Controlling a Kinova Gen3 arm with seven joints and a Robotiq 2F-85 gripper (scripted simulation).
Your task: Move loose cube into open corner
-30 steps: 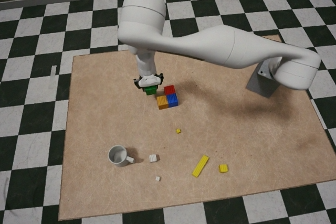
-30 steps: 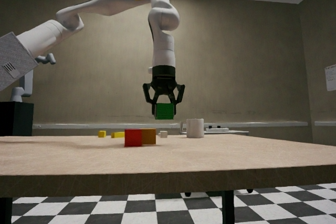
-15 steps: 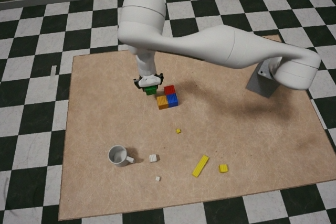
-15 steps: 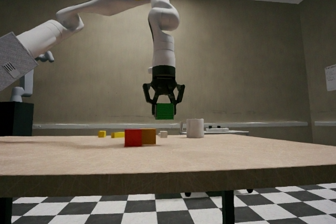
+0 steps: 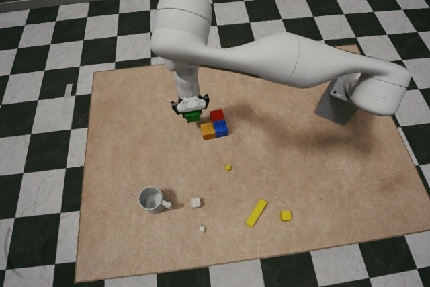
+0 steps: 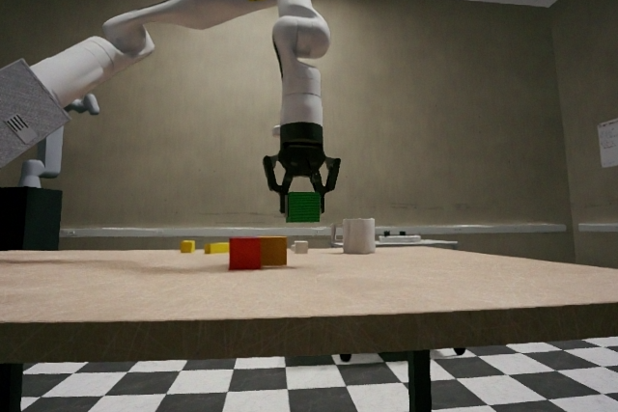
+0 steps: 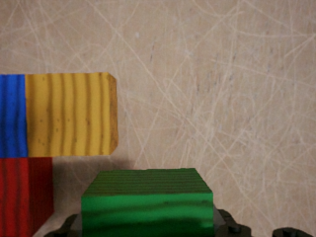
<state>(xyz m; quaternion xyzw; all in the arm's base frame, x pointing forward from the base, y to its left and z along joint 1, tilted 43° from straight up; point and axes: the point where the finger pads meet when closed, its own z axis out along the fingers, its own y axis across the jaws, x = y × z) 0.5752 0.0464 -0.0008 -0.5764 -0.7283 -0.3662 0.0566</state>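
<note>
The orange cube lies 6 cm behind my hand, 3 cm to the left of it and 7 cm below it. Also, from my hand: red cube 9 cm behind, 3 cm to the right, 7 cm below; then green cube right at my hand; then blue cube 11 cm behind, 2 cm to the left, 7 cm below.
</note>
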